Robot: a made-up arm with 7 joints. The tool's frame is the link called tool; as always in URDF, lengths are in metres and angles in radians. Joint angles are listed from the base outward.
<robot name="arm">
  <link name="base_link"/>
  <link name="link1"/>
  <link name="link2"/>
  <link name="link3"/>
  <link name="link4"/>
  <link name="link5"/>
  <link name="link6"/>
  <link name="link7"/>
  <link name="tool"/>
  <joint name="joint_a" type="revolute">
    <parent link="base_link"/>
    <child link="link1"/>
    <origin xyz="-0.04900 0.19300 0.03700" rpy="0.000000 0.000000 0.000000"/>
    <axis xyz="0 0 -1"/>
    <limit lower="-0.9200" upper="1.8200"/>
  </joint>
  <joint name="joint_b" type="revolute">
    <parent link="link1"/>
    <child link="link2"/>
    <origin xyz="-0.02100 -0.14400 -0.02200" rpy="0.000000 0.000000 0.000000"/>
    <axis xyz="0 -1 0"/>
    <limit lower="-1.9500" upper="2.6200"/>
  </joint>
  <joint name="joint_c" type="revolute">
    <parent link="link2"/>
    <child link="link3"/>
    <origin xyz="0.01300 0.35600 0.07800" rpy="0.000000 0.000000 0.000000"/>
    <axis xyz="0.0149 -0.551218 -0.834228"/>
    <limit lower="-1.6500" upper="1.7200"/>
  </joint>
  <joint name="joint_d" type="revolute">
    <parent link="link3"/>
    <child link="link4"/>
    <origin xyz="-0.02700 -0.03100 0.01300" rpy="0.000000 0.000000 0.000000"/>
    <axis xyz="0 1 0"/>
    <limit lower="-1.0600" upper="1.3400"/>
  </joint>
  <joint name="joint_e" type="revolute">
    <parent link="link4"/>
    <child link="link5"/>
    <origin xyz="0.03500 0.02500 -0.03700" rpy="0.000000 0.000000 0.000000"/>
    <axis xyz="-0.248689 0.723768 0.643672"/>
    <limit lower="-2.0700" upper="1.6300"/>
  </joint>
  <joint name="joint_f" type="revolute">
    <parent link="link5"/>
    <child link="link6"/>
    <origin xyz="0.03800 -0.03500 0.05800" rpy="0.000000 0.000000 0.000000"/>
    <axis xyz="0 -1 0"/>
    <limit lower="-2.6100" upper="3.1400"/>
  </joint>
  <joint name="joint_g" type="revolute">
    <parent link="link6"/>
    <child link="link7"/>
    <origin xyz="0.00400 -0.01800 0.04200" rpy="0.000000 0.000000 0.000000"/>
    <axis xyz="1 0 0"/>
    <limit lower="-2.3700" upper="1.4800"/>
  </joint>
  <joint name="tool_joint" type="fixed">
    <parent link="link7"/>
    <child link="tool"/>
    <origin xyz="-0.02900 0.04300 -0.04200" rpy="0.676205 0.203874 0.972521"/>
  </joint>
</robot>
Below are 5 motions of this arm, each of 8 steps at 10 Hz.
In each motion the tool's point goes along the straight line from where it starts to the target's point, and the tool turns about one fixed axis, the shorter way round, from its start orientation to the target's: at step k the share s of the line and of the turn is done. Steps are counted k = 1, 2, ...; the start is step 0. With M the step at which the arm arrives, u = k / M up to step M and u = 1 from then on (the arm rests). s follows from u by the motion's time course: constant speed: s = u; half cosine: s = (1 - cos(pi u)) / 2; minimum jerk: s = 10 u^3 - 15 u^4 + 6 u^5.
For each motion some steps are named. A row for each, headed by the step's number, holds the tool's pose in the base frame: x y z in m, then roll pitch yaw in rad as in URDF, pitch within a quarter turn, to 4 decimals.
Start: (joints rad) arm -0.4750 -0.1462 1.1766 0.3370 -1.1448 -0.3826 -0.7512
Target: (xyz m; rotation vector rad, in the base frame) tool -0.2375 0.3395 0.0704 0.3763 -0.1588 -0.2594
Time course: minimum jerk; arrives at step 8
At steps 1, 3, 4, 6, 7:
1: -0.2065 0.3703 0.0551 0.4884 0.0443 -0.3505
3: -0.2146 0.3622 0.0591 0.4646 0.0044 -0.3344
4: -0.2217 0.3552 0.0626 0.4434 -0.0299 -0.3196
6: -0.2342 0.3427 0.0688 0.4047 -0.0896 -0.2917
7: -0.2370 0.3400 0.0702 0.3959 -0.1026 -0.2852

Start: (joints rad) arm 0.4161 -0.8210 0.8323 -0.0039 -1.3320 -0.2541 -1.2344
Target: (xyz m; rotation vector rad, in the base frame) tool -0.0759 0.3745 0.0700 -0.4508 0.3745 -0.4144
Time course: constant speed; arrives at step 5
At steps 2, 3, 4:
2: -0.0389 0.3912 0.0645 -0.4566 0.3077 -1.1132
3: -0.0512 0.3856 0.0663 -0.4767 0.2860 -0.9069
4: -0.0636 0.3801 0.0682 -0.5009 0.2687 -0.7014

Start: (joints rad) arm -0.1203 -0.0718 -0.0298 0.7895 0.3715 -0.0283 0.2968
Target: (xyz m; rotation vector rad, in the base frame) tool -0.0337 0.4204 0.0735 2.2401 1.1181 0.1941
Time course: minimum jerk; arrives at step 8
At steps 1, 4, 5, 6, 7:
1: -0.0391 0.4151 0.0753 1.9659 0.3564 1.6291
4: -0.0364 0.4177 0.0744 2.2136 0.1991 1.2714
5: -0.0352 0.4189 0.0740 2.3423 0.1577 1.0974
6: -0.0343 0.4198 0.0737 2.4439 0.1415 0.9623
7: -0.0338 0.4203 0.0735 2.4963 0.1384 0.8931

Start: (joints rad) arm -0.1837 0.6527 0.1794 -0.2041 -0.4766 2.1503 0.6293
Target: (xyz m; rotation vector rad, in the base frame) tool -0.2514 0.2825 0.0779 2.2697 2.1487 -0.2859
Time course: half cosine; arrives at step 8
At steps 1, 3, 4, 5, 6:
1: -0.1384 0.3767 0.1094 -2.6034 0.1076 2.0463
3: -0.1702 0.3502 0.1006 -2.7174 0.1368 1.9016
4: -0.1927 0.3315 0.0943 -2.8003 0.1474 1.7974
5: -0.2151 0.3127 0.0880 -2.8839 0.1493 1.6926
6: -0.2342 0.2968 0.0827 -2.9545 0.1442 1.6039

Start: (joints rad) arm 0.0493 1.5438 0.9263 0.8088 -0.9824 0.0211 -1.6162
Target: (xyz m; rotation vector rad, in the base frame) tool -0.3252 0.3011 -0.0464 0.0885 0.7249 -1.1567
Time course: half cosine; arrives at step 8
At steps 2, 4, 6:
2: -0.1428 0.3832 -0.0804 0.6561 0.0016 -0.8339
4: -0.2184 0.3492 -0.0663 0.2945 0.3013 -0.9440
6: -0.2939 0.3152 -0.0522 -0.1479 0.5353 -1.1818

